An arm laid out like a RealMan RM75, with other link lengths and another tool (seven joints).
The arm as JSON. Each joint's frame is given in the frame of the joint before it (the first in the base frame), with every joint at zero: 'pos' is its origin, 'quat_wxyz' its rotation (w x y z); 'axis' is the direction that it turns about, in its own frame. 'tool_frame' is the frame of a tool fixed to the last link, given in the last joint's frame.
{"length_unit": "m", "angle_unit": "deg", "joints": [
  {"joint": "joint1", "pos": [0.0, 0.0, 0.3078], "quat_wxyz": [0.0, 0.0, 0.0, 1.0], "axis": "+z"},
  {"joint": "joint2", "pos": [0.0, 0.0, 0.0], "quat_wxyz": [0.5, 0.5, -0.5, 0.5], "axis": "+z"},
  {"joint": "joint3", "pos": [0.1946, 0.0, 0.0], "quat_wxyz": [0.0, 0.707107, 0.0, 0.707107], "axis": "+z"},
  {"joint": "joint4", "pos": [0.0, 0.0, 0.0], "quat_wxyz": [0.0, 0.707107, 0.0, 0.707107], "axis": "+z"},
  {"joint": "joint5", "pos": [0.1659, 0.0, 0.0], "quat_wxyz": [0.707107, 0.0, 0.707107, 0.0], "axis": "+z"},
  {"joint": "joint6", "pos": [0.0, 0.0, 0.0], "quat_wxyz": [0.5, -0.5, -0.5, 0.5], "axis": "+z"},
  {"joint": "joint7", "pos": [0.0, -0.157, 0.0], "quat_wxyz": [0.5, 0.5, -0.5, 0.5], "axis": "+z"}
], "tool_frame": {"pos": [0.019, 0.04, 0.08], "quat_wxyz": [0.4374, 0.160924, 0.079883, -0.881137]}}
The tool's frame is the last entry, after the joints.
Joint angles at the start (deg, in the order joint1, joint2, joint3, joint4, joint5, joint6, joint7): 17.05, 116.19, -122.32, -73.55, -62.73, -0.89, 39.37
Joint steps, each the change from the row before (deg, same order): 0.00, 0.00, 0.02, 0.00, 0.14, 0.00, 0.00; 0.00, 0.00, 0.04, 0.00, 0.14, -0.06, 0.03; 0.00, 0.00, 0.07, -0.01, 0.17, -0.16, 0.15; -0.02, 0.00, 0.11, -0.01, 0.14, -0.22, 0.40; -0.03, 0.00, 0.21, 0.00, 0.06, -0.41, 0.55; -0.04, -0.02, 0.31, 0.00, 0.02, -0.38, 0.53; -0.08, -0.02, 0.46, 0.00, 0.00, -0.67, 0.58; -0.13, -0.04, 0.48, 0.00, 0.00, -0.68, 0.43; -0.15, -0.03, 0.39, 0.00, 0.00, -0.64, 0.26; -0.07, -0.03, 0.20, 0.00, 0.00, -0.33, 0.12; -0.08, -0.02, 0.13, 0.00, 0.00, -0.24, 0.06; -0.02, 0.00, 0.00, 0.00, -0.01, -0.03, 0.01; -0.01, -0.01, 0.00, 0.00, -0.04, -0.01, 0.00; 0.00, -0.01, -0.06, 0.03, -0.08, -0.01, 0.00; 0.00, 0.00, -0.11, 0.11, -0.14, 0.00, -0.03
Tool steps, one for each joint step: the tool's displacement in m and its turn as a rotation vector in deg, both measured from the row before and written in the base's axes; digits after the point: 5 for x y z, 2 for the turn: -0.00005, 0.00014, 0.00018, -0.01, 0.11, -0.09; -0.00018, 0.00006, 0.00019, -0.05, 0.16, -0.08; -0.00053, -0.00006, 0.00027, -0.13, 0.31, -0.11; -0.00060, 0.00000, 0.00049, -0.19, 0.51, -0.25; -0.00085, -0.00007, 0.00068, -0.26, 0.63, -0.23; -0.00046, 0.00050, 0.00124, -0.14, 0.58, -0.27; -0.00076, 0.00031, 0.00152, -0.23, 0.72, -0.22; -0.00028, 0.00032, 0.00158, -0.18, 0.59, -0.18; -0.00014, -0.00008, 0.00110, -0.19, 0.43, -0.08; -0.00003, -0.00002, 0.00059, -0.09, 0.20, -0.02; 0.00014, -0.00012, 0.00033, -0.07, 0.12, -0.02; 0.00005, -0.00011, -0.00005, -0.02, 0.01, 0.00; 0.00012, -0.00004, -0.00002, 0.00, -0.04, 0.02; 0.00021, -0.00030, -0.00043, -0.05, -0.10, 0.05; 0.00069, -0.00050, -0.00094, -0.09, -0.23, 0.06
